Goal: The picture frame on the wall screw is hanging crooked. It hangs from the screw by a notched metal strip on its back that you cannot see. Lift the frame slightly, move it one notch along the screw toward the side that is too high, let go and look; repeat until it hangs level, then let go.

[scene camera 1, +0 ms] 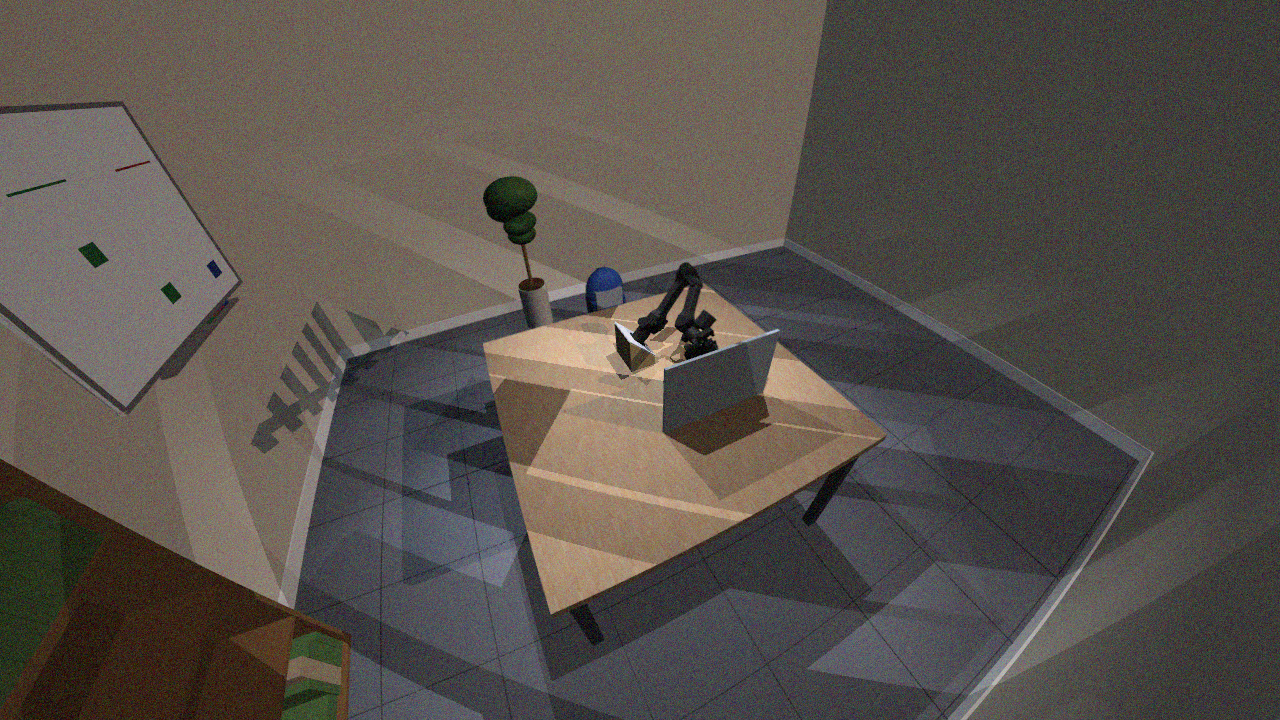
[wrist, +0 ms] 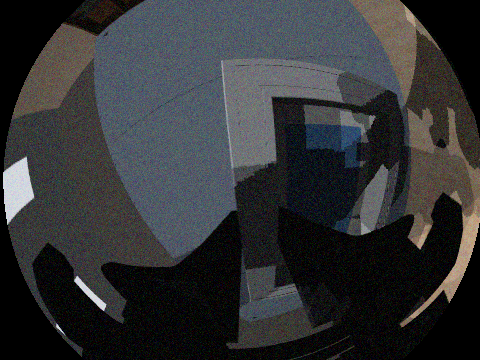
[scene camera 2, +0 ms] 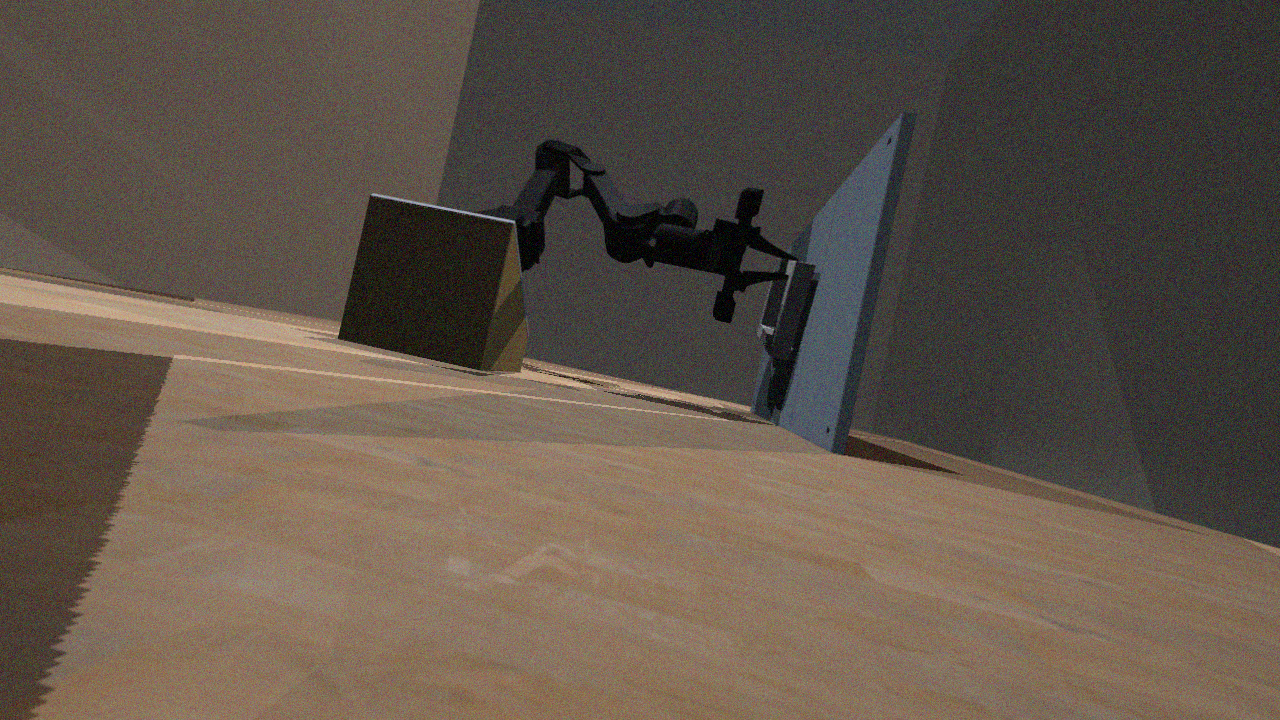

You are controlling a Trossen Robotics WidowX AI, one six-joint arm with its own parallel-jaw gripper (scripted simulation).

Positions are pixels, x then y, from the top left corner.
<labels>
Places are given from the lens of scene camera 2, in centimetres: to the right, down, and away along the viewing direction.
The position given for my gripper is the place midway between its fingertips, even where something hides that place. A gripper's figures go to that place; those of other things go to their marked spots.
my gripper (scene camera 2: 795, 268): 23, -13, 64
wall panel (scene camera 2: 812, 394): 19, 4, 49
</labels>
